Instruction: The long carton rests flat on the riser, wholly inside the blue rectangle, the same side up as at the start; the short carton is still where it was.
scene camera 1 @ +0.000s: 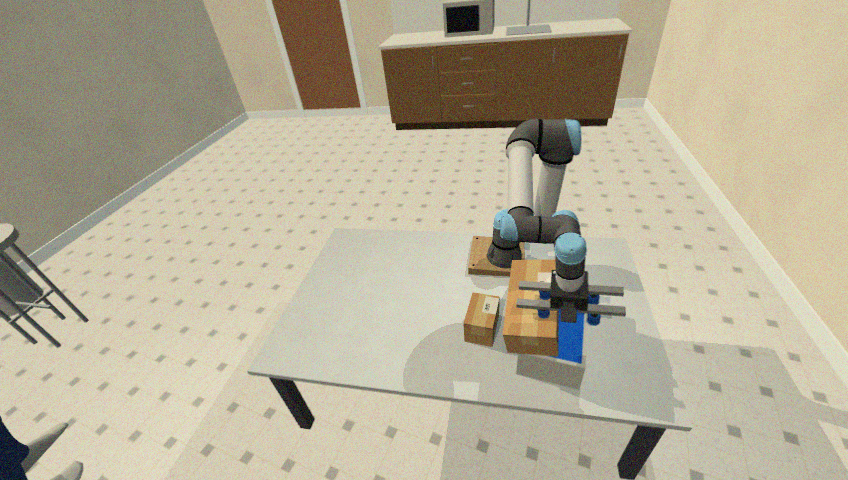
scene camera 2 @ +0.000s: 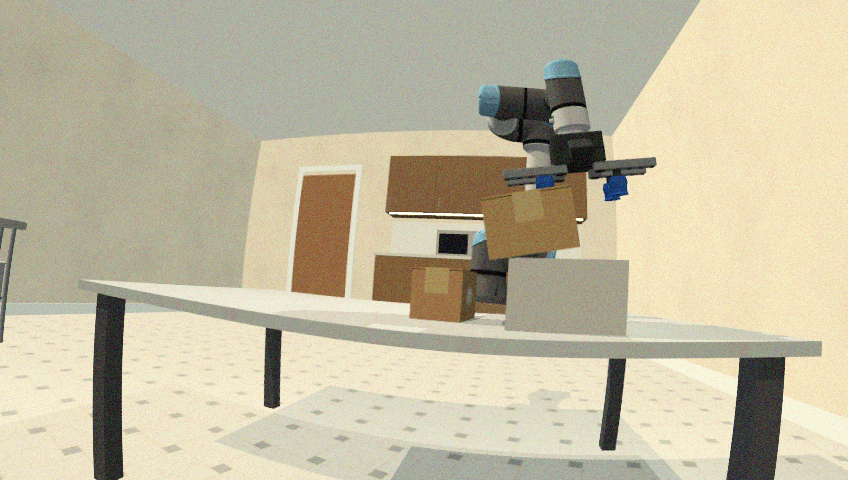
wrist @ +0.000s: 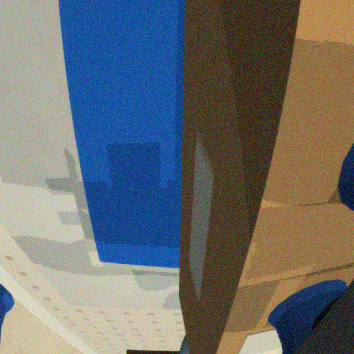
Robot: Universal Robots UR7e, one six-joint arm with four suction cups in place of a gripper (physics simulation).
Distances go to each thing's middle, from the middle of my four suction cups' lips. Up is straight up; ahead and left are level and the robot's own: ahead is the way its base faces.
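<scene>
Counted from my suction cup: long carton (scene camera 2: 541, 220), 70 mm below, 40 mm behind, 100 mm to the right; short carton (scene camera 2: 441, 294), 210 mm below, 280 mm to the right, 60 mm behind; riser with blue rectangle (scene camera 2: 571, 296), 200 mm below, 70 mm behind, 20 mm to the right.
</scene>
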